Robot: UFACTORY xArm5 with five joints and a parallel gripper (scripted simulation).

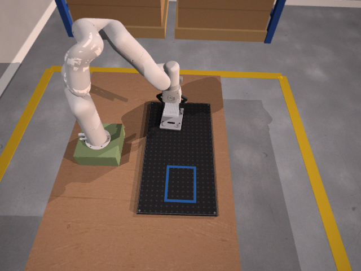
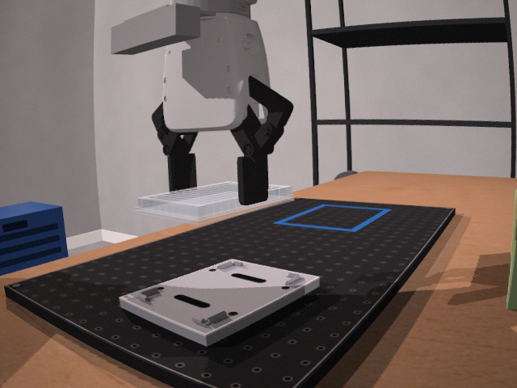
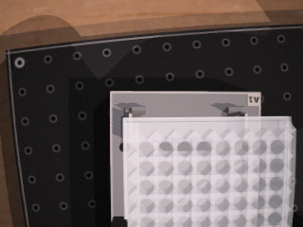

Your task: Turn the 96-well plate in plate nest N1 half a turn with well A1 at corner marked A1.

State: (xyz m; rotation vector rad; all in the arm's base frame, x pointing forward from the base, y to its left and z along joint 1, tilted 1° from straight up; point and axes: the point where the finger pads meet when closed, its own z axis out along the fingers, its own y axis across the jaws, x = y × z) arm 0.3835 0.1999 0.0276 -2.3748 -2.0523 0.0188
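Right now my hand is 10 mm above the 96-well plate. Also, from my hand: grey plate nest (100 mm below); A1 label (100 mm below, 70 mm to the left, 60 mm ahead).
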